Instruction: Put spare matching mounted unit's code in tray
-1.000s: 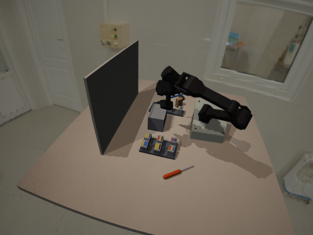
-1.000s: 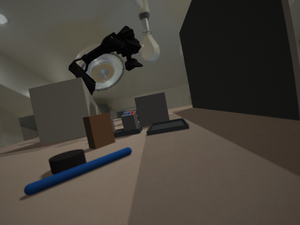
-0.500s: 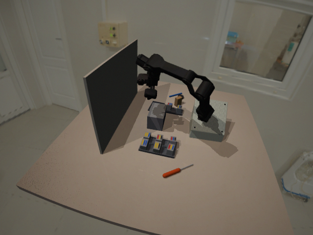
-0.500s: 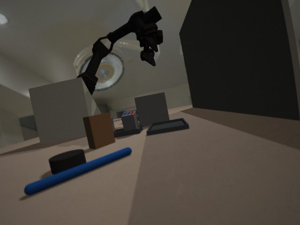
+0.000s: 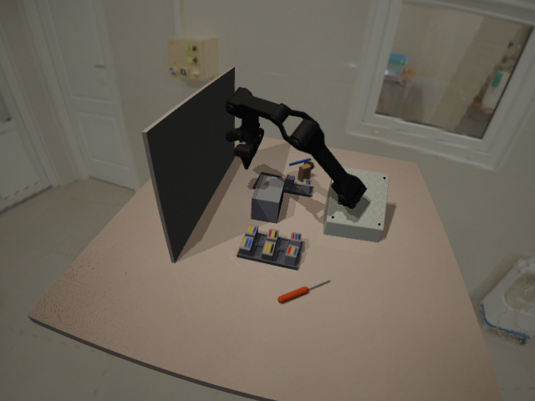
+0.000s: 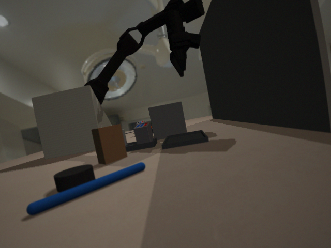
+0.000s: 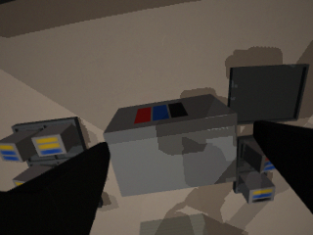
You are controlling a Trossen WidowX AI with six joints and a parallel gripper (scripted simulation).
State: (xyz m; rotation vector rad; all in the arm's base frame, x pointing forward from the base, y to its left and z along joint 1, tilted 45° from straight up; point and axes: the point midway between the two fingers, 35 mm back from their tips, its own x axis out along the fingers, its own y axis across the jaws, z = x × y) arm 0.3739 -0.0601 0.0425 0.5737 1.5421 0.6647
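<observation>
The grey spare block lies 22 cm behind my gripper tip, 18 cm to the left of it and 15 cm below it. The rest, counted from my gripper tip: mounted unit 8 cm behind, 1 cm to the left, 14 cm below; then tall dark panel 16 cm ahead, 1 cm to the left, 3 cm above; then dark shallow tray 4 cm behind, 17 cm to the right, 19 cm below.
</observation>
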